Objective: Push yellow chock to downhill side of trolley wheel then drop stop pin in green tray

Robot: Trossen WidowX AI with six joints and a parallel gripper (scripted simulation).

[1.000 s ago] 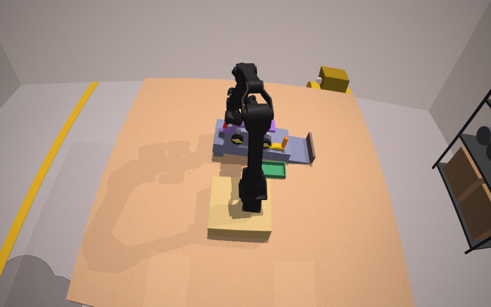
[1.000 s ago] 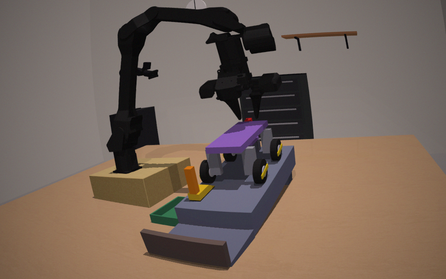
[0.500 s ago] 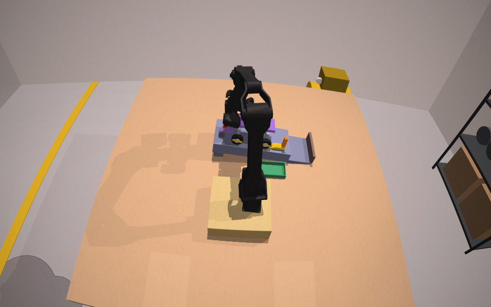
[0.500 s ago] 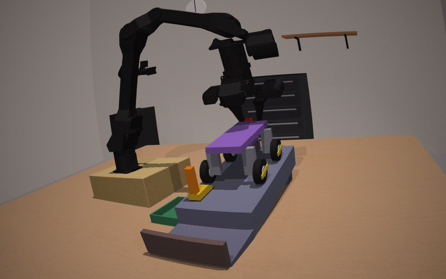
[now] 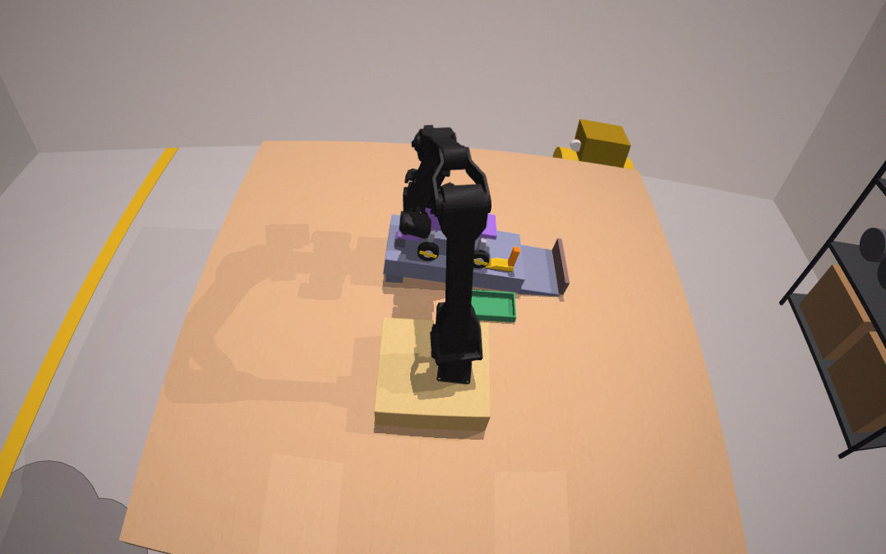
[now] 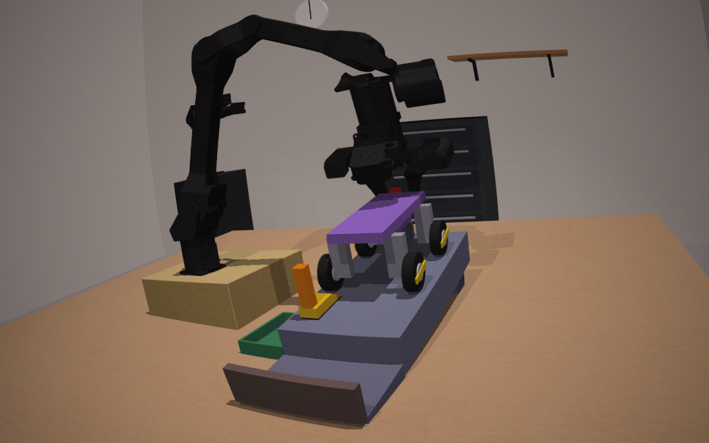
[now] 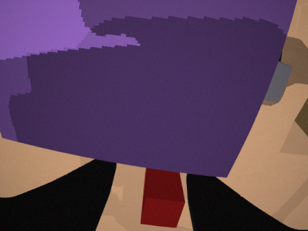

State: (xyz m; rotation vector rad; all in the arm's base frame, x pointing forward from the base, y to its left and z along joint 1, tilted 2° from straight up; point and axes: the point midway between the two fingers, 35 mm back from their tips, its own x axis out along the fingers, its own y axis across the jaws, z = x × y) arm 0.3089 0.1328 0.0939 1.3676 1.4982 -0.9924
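The yellow chock is 23 cm to the right of my gripper tip, 5 cm below it and 1 cm behind it. The rest, counted from my gripper tip: red-headed stop pin right at my gripper tip; then grey ramp 12 cm to the right, 9 cm below, 3 cm ahead; then trolley 11 cm to the right, 3 cm ahead, 2 cm below.
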